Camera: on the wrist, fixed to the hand. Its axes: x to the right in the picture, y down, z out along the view.
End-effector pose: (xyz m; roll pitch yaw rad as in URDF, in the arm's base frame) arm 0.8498 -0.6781 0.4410 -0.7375 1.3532 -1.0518
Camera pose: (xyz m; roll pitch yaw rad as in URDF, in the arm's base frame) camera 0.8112 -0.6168 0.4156 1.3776 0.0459 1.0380
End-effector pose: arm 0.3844 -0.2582 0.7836 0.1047 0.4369 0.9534
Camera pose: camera 0.3316 -0.2380 0.7316 0.4358 -0.3203 2.4415
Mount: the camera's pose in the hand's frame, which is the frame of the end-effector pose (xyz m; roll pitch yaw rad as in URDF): 0.0092 0.0489 -0.0585 -0.0182 -0.2196 1.6345
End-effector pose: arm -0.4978 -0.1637 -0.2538 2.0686 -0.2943 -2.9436
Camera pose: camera -0.4808 -0.1889 -0.1833 -2.6577 -0.7774 1.3688
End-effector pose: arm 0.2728 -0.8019 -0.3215 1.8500 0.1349 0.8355
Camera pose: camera 0.2529 -0.7602 -0.2602 2.9699 -1.0688 -0.6181
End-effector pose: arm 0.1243 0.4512 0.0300 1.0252 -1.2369 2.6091
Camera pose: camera 0.0927 0.3823 0.0424 -1.4666 -0.2539 -0.8686
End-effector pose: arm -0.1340 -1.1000 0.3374 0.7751 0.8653 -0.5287
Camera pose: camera -0.0956 -1.0346 0.3255 1.1139 -0.6313 0.2096
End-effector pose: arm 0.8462 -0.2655 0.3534 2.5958 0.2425 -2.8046
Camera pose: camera 0.8169 -0.2637 0.4244 2.9021 -0.3310 1.9251
